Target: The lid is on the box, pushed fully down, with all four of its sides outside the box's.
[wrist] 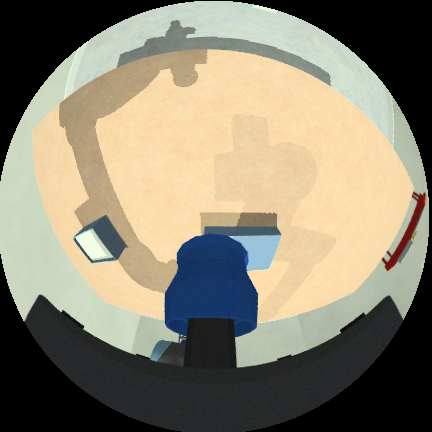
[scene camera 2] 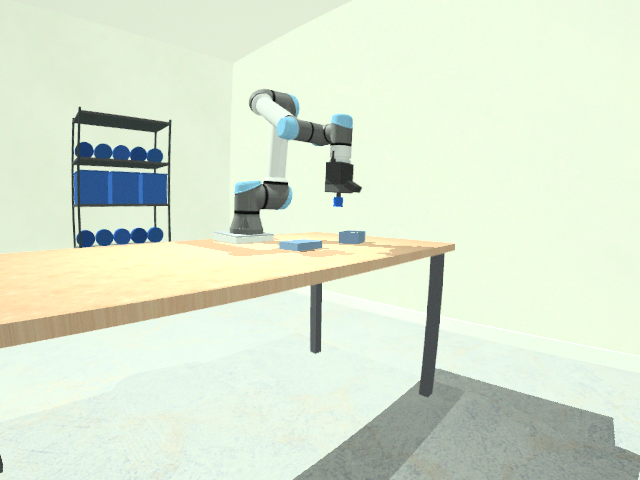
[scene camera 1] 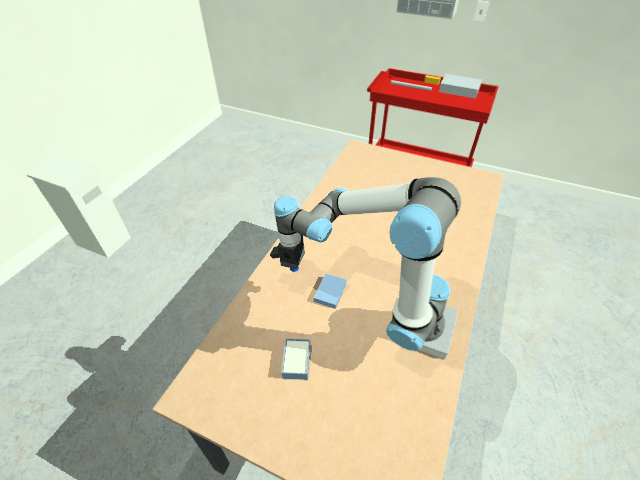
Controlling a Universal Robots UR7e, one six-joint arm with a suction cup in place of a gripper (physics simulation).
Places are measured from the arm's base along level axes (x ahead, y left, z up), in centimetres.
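Pixels of known places: hand, its tool point: (wrist: pixel 211 263) (scene camera 2: pixel 337 206); arm's base, origin of its link: (scene camera 2: pixel 246 232).
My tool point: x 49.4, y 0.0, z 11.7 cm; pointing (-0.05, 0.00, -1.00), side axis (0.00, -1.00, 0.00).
Note:
For each thing: its middle in the pictures, then the offset to it from my tool point. Level surfaces: height alone.
- blue lid, middle of its body: (wrist: pixel 240 250) (scene camera 2: pixel 301 244) (scene camera 1: pixel 330 290) dx -12.8, dy -4.6, dz -13.9 cm
- open box, middle of its body: (wrist: pixel 96 241) (scene camera 1: pixel 296 358) (scene camera 2: pixel 352 236) dx -11.0, dy +27.4, dz -12.9 cm
- wooden table, height of its surface: dz -15.2 cm
The blue lid (scene camera 1: pixel 330 290) (scene camera 2: pixel 300 244) (wrist: pixel 260 250) lies flat on the table, closed top up, apart from the box. The open box (scene camera 1: pixel 296 359) (scene camera 2: pixel 351 237) (wrist: pixel 100 240), blue outside with a pale inside, stands upright on the table, nearer the table's near end in the first scene view. My suction gripper (scene camera 1: pixel 294 269) (scene camera 2: pixel 337 202) (wrist: pixel 212 245) points down, off and bare, high above the table. In the wrist view its blue cup hides part of the lid. No object hangs from the cup in the scene views.
The wooden table (scene camera 1: pixel 372 413) (scene camera 2: pixel 129 279) (wrist: pixel 150 150) carries the arm's base plate (scene camera 1: pixel 436 351) (scene camera 2: pixel 242 238). A red cart (scene camera 1: pixel 429 100) (wrist: pixel 407 235) stands beyond the table's far end. A shelf rack (scene camera 2: pixel 170 180) stands behind at the left. A pale cabinet (scene camera 1: pixel 85 206) stands on the floor.

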